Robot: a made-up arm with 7 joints. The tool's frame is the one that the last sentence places. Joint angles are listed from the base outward.
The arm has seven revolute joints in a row. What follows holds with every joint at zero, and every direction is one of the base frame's. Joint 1 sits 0.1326 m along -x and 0.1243 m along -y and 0.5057 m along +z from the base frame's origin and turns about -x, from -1.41 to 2.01 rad. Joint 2 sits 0.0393 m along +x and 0.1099 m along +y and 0.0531 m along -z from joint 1 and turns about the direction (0.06, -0.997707, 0.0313), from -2.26 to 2.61 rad. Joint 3 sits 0.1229 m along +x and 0.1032 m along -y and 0.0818 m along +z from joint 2 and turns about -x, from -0.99 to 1.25 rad. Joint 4 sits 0.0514 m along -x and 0.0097 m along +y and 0.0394 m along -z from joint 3 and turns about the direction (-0.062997, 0.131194, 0.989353), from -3.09 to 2.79 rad. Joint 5 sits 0.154 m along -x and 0.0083 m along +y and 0.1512 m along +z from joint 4 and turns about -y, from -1.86 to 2.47 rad. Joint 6 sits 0.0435 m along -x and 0.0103 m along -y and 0.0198 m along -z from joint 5 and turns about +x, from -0.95 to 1.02 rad. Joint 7 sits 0.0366 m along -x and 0.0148 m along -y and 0.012 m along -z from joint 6 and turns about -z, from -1.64 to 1.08 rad. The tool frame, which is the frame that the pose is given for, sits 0.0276 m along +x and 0.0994 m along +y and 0.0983 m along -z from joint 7; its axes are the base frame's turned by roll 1.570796, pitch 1.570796 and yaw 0 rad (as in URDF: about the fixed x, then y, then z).
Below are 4 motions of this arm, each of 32 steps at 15 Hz.
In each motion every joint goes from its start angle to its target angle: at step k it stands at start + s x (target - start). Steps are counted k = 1, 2, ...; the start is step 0. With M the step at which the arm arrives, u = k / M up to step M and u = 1 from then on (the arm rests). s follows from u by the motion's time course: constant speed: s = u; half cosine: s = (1 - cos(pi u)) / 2; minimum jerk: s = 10 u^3 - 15 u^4 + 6 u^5.
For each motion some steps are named. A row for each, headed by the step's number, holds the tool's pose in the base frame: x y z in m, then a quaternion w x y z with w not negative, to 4 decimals.
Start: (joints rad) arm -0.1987 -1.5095 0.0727 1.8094 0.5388 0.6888 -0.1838
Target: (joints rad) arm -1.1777 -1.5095 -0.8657 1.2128 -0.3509 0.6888 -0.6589
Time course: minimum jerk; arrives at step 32
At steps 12, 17, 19, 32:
12: 0.0480 -0.3107 0.4414 0.3431 -0.0950 -0.8509 -0.3863
17: 0.0023 -0.3222 0.4071 0.3567 -0.1109 -0.7840 -0.4958
19: -0.0147 -0.3227 0.3934 0.3731 -0.1145 -0.7491 -0.5353
32: -0.0555 -0.3141 0.3542 0.4498 -0.1064 -0.6182 -0.6357

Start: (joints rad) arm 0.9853 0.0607 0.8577 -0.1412 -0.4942 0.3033 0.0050
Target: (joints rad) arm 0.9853 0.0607 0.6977 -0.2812 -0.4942 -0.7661 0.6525
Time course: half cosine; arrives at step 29
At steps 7, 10, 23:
7: -0.2515 -0.1146 0.3660 0.5492 0.1136 -0.1441 -0.8153
10: -0.2511 -0.1237 0.3823 0.5407 0.0923 -0.2109 -0.8091
23: -0.2463 -0.1276 0.4730 0.5097 -0.0233 -0.5114 -0.6915

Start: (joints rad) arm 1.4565 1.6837 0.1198 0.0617 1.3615 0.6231 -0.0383
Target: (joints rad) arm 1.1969 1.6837 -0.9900 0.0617 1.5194 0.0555 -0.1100
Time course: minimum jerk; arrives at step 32
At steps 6, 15, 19, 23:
6: -0.2080 -0.2108 0.3598 0.7113 -0.1695 0.1795 0.6581
15: -0.2548 -0.1797 0.3979 0.6449 0.0523 0.2066 0.7340
19: -0.2709 -0.1682 0.4310 0.5964 0.1880 0.2217 0.7482
23: -0.2758 -0.1627 0.4611 0.5518 0.2982 0.2360 0.7422

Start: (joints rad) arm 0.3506 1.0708 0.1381 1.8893 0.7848 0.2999 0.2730
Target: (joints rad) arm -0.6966 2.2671 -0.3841 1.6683 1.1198 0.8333 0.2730
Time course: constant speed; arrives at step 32
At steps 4, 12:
4: -0.2159 -0.2215 0.5184 0.8554 -0.0864 0.4760 0.1853
12: -0.2229 -0.2289 0.4373 0.8689 -0.0296 0.3589 0.3397

